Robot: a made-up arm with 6 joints.
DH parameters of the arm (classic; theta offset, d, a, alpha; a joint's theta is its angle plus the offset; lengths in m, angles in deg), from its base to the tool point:
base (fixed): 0 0.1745 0 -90
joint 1: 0 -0.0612 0.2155 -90
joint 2: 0 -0.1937 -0.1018 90
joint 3: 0 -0.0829 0.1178 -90
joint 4: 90 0.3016 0.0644 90
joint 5: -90 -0.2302 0.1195 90
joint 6: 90 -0.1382 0.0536 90
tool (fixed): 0 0.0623 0 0
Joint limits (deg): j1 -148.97..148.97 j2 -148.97..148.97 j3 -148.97..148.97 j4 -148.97..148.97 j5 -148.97..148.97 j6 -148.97..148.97
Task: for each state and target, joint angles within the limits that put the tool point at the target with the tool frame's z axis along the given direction. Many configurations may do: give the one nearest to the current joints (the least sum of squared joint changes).
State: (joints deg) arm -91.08 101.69 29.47 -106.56 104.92 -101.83
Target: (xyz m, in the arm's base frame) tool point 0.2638 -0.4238 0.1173 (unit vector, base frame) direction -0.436 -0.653 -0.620
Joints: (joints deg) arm -73.15 90.02 -6.03 -143.77 132.71 -104.30
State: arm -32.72 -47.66 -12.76 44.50 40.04 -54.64
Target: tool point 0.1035 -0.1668 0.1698 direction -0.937 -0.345 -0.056
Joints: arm -24.99 -47.20 -39.91 66.87 16.15 -32.78
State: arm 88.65 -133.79 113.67 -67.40 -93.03 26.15
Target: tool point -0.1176 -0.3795 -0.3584 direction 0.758 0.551 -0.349
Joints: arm 130.98 -90.82 135.89 -120.70 -105.01 43.00
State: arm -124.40 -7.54 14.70 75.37 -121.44 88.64
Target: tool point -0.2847 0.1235 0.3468 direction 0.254 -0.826 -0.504
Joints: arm -138.26 -21.35 -20.54 99.85 -130.15 136.88
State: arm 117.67 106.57 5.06 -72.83 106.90 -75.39
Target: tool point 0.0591 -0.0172 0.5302 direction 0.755 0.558 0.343
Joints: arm 148.97 97.09 12.07 -64.78 88.05 -92.31
